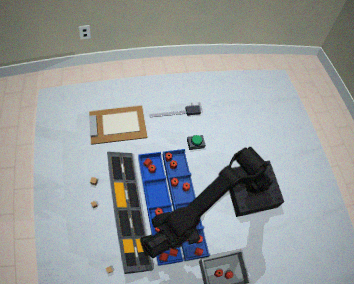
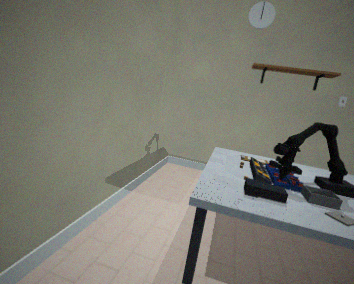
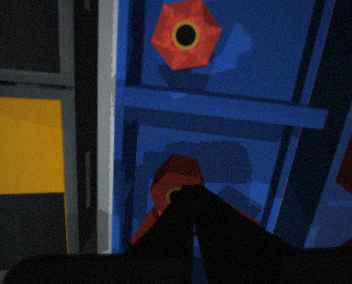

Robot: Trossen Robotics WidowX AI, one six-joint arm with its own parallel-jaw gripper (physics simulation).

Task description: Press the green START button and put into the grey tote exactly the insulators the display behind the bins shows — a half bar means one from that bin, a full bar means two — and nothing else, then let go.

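Note:
My gripper [image 3: 192,193] [image 1: 156,244] [image 2: 284,175] is shut with nothing between the fingers. Its tips rest on top of a red hexagonal insulator [image 3: 173,174] in the near-left compartment of the blue bins [image 1: 156,191] [image 3: 214,105]. More red insulators lie under it there, partly hidden. Another insulator [image 3: 186,35] [image 1: 158,211] lies in the compartment beyond. The grey tote [image 1: 207,270] [image 2: 312,194] holds two insulators [image 1: 218,272] [image 1: 229,274]. The display strip [image 1: 129,208] [image 2: 260,170] shows an orange half bar [image 1: 120,194] and an orange bar [image 1: 132,245] [image 3: 48,146] beside my gripper. The green START button [image 1: 197,140] stands behind the bins.
Several more insulators lie in the other bin compartments. A brown board with a white sheet [image 1: 119,124] and a grey tool [image 1: 188,110] lie at the back. Three small tan cubes [image 1: 93,181] [image 1: 94,204] [image 1: 109,269] lie left of the display. The arm's base [image 1: 257,194] stands to the right.

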